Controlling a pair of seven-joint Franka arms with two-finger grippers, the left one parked.
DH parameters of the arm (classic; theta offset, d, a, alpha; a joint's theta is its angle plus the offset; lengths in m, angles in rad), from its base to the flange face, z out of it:
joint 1: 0 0.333 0 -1.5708
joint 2: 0 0 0 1.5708
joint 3: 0 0.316 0.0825 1.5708
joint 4: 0 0 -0.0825 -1.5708
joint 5: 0 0.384 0 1.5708
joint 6: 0 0 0.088 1.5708
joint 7: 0 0.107 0 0
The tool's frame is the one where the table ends.
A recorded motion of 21 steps. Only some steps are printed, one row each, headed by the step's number.
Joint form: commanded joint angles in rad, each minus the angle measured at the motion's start. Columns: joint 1, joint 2, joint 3, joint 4, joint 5, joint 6, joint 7.
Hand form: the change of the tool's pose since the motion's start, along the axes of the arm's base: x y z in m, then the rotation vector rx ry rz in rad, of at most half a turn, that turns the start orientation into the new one. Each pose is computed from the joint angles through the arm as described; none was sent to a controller.
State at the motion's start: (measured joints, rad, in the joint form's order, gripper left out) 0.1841 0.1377 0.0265 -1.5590 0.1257 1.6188 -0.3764
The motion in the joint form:
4: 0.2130 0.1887 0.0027 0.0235 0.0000 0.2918 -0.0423
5: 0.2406 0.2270 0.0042 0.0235 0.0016 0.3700 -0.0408
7: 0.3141 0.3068 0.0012 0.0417 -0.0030 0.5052 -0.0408
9: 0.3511 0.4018 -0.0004 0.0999 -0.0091 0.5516 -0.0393
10: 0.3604 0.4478 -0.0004 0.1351 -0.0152 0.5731 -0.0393
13: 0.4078 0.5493 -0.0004 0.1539 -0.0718 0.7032 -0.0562
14: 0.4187 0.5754 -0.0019 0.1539 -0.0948 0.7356 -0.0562
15: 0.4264 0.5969 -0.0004 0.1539 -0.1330 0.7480 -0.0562
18: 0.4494 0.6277 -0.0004 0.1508 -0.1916 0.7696 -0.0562
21: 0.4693 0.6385 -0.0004 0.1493 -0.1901 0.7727 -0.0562
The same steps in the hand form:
4: 0.0218 0.1445 -0.0829 0.0393 -0.1238 0.2196
5: 0.0256 0.1662 -0.1012 0.0532 -0.1604 0.2361
7: 0.0248 0.2179 -0.1338 0.0753 -0.2302 0.2908
9: 0.0302 0.2489 -0.1682 0.0767 -0.2399 0.3213
10: 0.0358 0.2594 -0.1822 0.0768 -0.2516 0.3305
13: 0.0316 0.2947 -0.2343 0.0553 -0.3168 0.4139
14: 0.0295 0.3014 -0.2504 0.0418 -0.3308 0.4363
15: 0.0261 0.3066 -0.2651 0.0146 -0.3348 0.4700
18: 0.0157 0.3197 -0.2873 -0.0247 -0.3432 0.5331
21: 0.0058 0.3310 -0.2958 -0.0235 -0.3345 0.5528

